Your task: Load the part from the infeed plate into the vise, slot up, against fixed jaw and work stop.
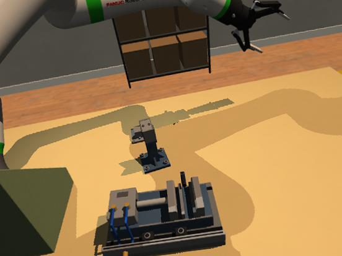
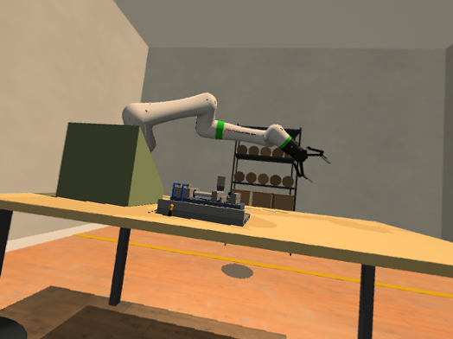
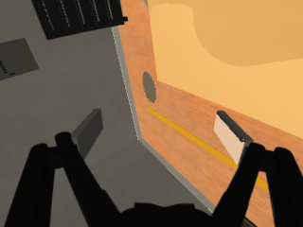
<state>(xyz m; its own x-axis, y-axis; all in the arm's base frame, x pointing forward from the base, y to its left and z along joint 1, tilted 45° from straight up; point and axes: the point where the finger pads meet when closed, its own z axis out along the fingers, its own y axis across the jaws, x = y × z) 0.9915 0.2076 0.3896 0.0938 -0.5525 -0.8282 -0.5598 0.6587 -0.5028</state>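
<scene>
The part lies 56 cm behind my hand, 24 cm below it and 15 cm to the right of it. Also, from my hand: infeed plate (56 cm behind, 26 cm below, 14 cm to the right); V-block post (52 cm behind, 31 cm to the right, 20 cm below); work stop (50 cm to the right, 44 cm behind, 17 cm below).
</scene>
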